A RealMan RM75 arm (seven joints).
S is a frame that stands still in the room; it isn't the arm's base.
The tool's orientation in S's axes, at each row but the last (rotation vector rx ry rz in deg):
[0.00, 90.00, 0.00]
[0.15, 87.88, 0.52]
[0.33, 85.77, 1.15]
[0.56, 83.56, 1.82]
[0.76, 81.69, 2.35]
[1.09, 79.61, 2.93]
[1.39, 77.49, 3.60]
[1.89, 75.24, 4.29]
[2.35, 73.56, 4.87]
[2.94, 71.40, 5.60]
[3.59, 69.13, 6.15]
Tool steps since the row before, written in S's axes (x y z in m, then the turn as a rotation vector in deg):
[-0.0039, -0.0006, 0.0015, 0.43, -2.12, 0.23]
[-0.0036, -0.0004, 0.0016, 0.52, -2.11, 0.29]
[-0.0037, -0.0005, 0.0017, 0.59, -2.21, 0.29]
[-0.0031, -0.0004, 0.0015, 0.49, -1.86, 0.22]
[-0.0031, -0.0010, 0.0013, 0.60, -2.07, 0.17]
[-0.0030, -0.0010, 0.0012, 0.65, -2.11, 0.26]
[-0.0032, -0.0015, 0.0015, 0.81, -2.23, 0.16]
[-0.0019, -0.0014, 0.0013, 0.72, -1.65, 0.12]
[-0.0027, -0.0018, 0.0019, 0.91, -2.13, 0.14]
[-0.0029, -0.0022, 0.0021, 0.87, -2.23, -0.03]
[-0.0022, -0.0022, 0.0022, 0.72, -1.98, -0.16]
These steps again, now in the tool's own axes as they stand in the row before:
[-0.0015, -0.0006, -0.0039, -0.23, -2.12, 0.43]
[-0.0017, -0.0004, -0.0035, -0.29, -2.11, 0.52]
[-0.0020, -0.0004, -0.0036, -0.28, -2.21, 0.59]
[-0.0018, -0.0003, -0.0029, -0.22, -1.86, 0.49]
[-0.0018, -0.0009, -0.0029, -0.16, -2.07, 0.59]
[-0.0018, -0.0009, -0.0028, -0.24, -2.11, 0.65]
[-0.0022, -0.0013, -0.0028, -0.11, -2.24, 0.78]
[-0.0018, -0.0012, -0.0015, -0.06, -1.66, 0.70]
[-0.0027, -0.0015, -0.0021, -0.06, -2.15, 0.88]
[-0.0031, -0.0019, -0.0021, 0.07, -2.26, 0.78]
[-0.0031, -0.0018, -0.0013, 0.17, -2.02, 0.60]

